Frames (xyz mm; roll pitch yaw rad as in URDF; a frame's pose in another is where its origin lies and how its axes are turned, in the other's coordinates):
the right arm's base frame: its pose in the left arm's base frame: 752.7 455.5 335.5 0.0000 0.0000 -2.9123
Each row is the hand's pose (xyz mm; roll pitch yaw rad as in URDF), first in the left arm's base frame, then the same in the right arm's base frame.
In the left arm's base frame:
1: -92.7 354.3 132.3 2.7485 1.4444 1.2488
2: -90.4 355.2 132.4 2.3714 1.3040 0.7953
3: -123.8 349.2 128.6 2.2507 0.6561 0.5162
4: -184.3 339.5 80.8 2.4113 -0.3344 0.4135
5: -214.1 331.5 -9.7 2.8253 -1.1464 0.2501
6: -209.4 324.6 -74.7 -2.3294 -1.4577 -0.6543
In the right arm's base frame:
1: 846.3 -93.6 -203.2 2.7485 1.4444 -2.1221
2: 843.8 -94.0 -203.1 2.3714 1.3040 -2.5756
3: 877.7 -95.7 -206.9 2.2507 0.6561 -2.8547
4: 938.8 -100.0 -254.7 2.4113 -0.3344 -2.9574
5: 969.7 -99.0 -345.2 2.8253 -1.1464 -3.1208
6: 966.7 -91.2 -410.2 -2.3294 -1.4577 2.2580

